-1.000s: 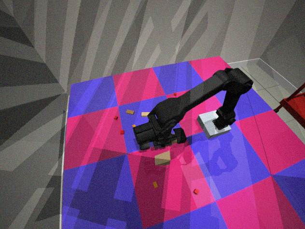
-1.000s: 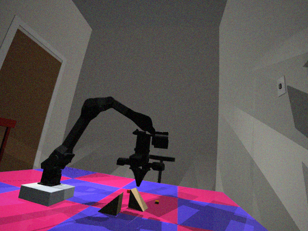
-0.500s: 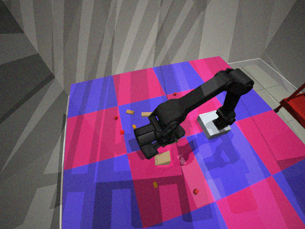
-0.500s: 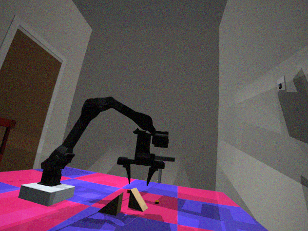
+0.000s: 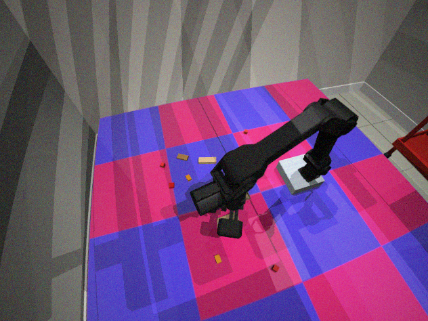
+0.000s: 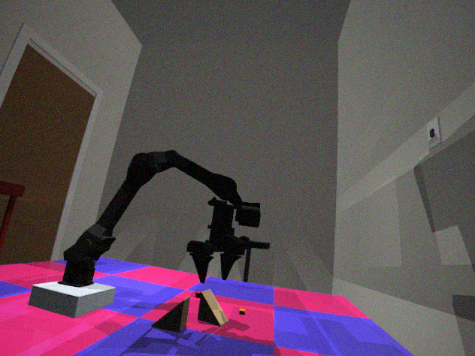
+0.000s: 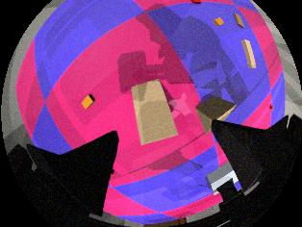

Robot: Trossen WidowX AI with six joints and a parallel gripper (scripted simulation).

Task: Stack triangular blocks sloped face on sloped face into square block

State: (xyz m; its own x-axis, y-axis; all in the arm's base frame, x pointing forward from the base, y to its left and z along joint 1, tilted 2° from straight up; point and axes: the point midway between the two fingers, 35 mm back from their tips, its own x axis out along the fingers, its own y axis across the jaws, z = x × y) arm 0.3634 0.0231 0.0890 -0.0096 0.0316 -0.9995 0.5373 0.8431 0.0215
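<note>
The tan triangular block is 8 cm below my gripper tip and 1 cm to the left of it. Round my gripper tip: brown flat piece 34 cm to the right, 9 cm below, 6 cm ahead; then long tan piece 27 cm to the right, 9 cm below, 3 cm behind.
</note>
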